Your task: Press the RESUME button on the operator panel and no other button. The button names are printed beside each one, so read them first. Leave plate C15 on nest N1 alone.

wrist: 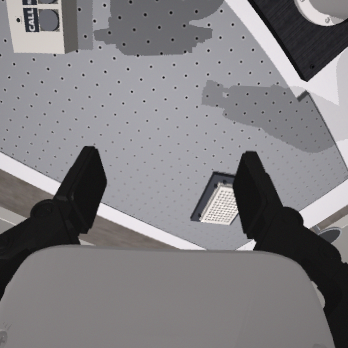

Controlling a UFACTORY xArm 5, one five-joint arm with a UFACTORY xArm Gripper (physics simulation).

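Frame: origin at the arm's base, x left, y ahead, z down, level; metres.
Where they show: gripper, between the fingertips: [169,165].
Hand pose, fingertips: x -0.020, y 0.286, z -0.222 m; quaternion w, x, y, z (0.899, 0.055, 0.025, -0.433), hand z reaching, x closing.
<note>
Each offset is from my fingertips to the top centre of the thing. "*": to the spot under its first point. Level surfaces: height alone.
Part of the operator panel @[* dx -0.131, dy +0.047, dz +0.205 m] [70,30], a light box, shows at the top left edge of the wrist view. One round grey button @[dx -0.151, dy +0.049, dz +0.175 m] [49,20] on it has a dark label reading CALL; another button is cut off above it. The RESUME label does not show. A white plate with a fine grid of wells @[* dx +0.303, dy +0.067, dz +0.205 m] [220,206] sits on a dark nest @[dx +0.313, dy +0.060, dz +0.209 m] [204,201] at the lower right, partly behind the right finger; its name is not readable. My gripper [169,165] is open and empty, above the perforated board, with the panel far to its upper left.
The grey perforated board @[dz +0.231 m] [150,115] spans the middle, crossed by arm shadows. The robot's black base plate [287,37] with the round base flange [320,19] is at the top right. White table edging [125,222] runs along the bottom left.
</note>
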